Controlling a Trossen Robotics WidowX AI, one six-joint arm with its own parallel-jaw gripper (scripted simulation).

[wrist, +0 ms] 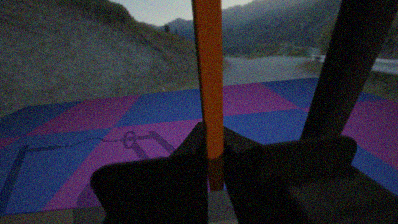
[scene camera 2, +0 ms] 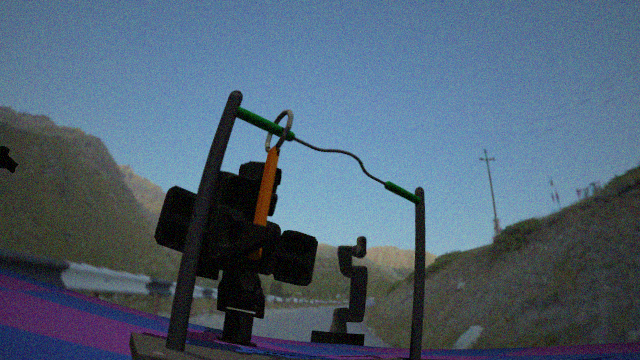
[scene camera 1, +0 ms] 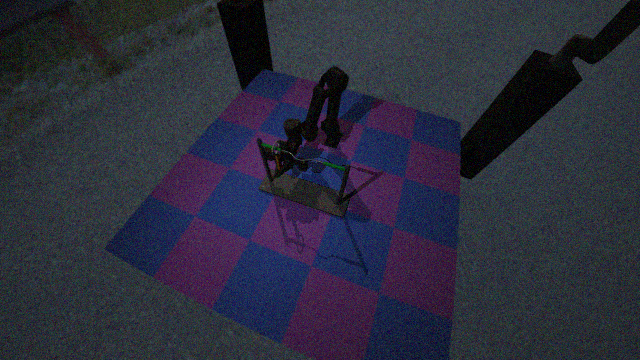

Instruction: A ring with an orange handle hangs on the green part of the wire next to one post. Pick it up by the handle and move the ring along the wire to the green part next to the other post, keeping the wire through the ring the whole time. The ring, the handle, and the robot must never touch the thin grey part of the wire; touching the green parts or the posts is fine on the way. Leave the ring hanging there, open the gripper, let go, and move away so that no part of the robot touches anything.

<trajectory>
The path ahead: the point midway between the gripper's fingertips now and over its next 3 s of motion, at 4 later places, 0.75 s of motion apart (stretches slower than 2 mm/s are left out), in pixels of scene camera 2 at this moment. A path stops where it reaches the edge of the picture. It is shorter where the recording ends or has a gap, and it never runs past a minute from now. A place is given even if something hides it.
The gripper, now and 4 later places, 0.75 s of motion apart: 274, 235; 295, 242; 314, 247; 329, 250; 359, 251
</trajectory>
